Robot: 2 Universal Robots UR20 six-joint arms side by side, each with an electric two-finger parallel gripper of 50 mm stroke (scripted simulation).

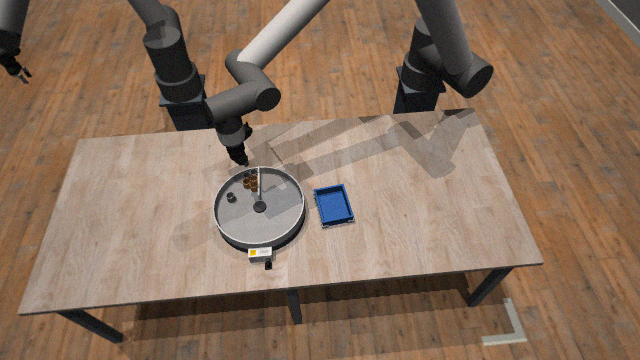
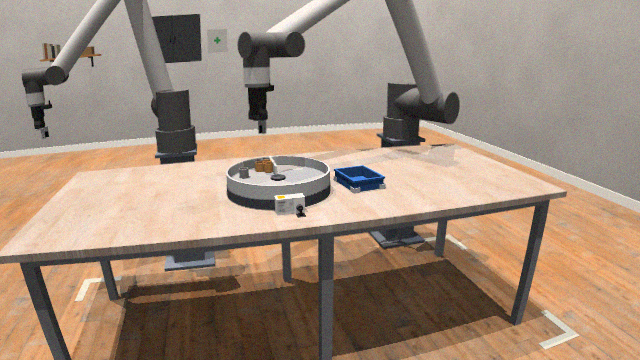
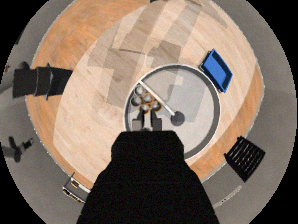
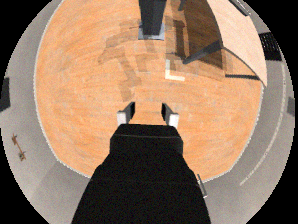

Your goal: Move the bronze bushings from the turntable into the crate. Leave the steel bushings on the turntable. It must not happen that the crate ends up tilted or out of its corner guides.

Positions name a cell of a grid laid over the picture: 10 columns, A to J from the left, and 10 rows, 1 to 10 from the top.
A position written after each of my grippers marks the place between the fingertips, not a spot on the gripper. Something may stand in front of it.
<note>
I see my left gripper (image 3: E6), my right gripper (image 4: E5) and a blue crate (image 1: F6).
The blue crate is seen too in image 2 (image 2: F5) and in image 3 (image 3: H4). Image 4 does not show the blue crate: it is out of frame.
</note>
